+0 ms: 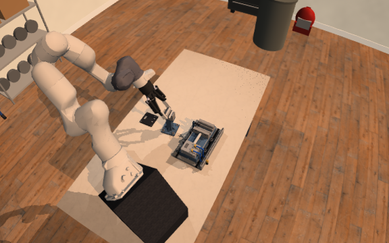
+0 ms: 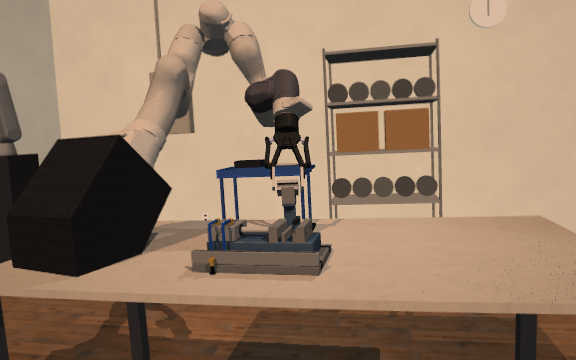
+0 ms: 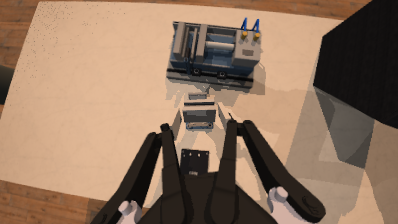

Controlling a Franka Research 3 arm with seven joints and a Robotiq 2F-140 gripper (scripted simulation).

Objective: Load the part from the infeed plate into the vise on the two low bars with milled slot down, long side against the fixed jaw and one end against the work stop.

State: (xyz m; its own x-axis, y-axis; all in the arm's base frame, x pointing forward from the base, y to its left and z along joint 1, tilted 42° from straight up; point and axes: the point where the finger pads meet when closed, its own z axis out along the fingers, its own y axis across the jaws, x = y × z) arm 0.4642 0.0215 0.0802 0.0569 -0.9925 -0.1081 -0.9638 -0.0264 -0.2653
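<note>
The part lies 20 mm to the right of my hand and 20 mm below it. Also, from my hand: vise: 30 mm behind, 220 mm to the right, 140 mm below; dark infeed plate: 10 mm ahead, 140 mm to the left, 170 mm below.
</note>
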